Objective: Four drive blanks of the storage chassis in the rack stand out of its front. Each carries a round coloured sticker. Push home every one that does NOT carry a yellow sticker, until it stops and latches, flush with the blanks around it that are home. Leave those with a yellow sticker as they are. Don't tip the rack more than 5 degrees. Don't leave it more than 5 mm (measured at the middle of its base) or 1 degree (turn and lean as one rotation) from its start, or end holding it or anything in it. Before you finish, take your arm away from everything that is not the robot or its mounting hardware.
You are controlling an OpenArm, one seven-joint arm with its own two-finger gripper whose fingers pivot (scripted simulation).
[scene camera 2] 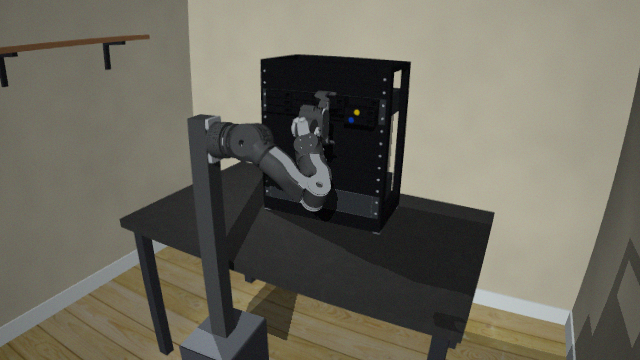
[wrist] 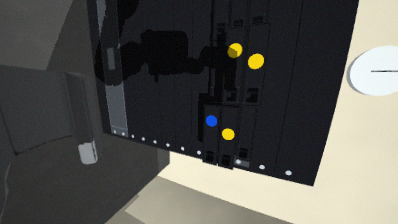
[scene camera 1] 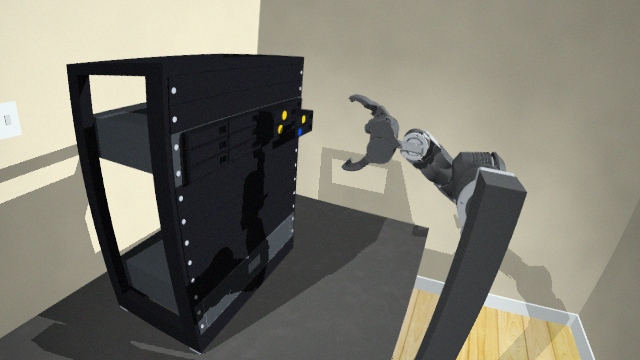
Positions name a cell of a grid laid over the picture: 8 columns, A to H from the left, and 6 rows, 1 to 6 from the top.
In view: my gripper (scene camera 1: E3) and an arm post (scene camera 2: C4).
My gripper also shows in scene camera 2 (scene camera 2: E2).
